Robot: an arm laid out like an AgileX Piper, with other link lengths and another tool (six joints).
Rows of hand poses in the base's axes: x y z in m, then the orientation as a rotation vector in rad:
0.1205, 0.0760, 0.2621, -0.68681, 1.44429, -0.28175
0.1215, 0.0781, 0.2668, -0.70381, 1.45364, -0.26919
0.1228, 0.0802, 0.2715, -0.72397, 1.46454, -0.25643
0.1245, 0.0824, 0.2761, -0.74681, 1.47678, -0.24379
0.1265, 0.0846, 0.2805, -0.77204, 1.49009, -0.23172
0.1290, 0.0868, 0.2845, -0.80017, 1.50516, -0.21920
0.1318, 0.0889, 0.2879, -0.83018, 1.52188, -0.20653
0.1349, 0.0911, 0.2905, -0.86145, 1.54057, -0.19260
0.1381, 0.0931, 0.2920, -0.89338, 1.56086, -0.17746
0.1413, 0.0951, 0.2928, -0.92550, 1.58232, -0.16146
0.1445, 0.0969, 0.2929, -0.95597, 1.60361, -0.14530
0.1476, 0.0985, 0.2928, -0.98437, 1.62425, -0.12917
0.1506, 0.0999, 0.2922, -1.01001, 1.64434, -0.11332
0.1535, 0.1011, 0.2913, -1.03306, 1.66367, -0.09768
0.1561, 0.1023, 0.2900, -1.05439, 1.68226, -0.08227
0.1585, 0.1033, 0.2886, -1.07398, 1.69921, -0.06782
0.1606, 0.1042, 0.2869, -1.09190, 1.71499, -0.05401
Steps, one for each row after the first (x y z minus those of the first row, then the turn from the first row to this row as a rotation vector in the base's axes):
0.0010, 0.0021, 0.0047, -0.00435, 0.01570, 0.01404
0.0023, 0.0042, 0.0094, -0.01083, 0.03376, 0.02931
0.0040, 0.0064, 0.0140, -0.01931, 0.05380, 0.04541
0.0060, 0.0086, 0.0184, -0.02985, 0.07542, 0.06194
0.0085, 0.0108, 0.0224, -0.04220, 0.09963, 0.07955
0.0113, 0.0129, 0.0258, -0.05587, 0.12600, 0.09750
0.0144, 0.0151, 0.0284, -0.06977, 0.15493, 0.11599
0.0176, 0.0171, 0.0299, -0.08354, 0.18590, 0.13479
0.0208, 0.0191, 0.0307, -0.09706, 0.21831, 0.15354
0.0240, 0.0209, 0.0308, -0.10943, 0.25025, 0.17136
0.0271, 0.0225, 0.0307, -0.12046, 0.28109, 0.18811
0.0301, 0.0239, 0.0301, -0.12982, 0.31064, 0.20330
0.0330, 0.0251, 0.0292, -0.13758, 0.33876, 0.21716
0.0356, 0.0263, 0.0279, -0.14434, 0.36570, 0.23013
0.0380, 0.0273, 0.0265, -0.15043, 0.39047, 0.24214
0.0401, 0.0282, 0.0248, -0.15576, 0.41356, 0.25326

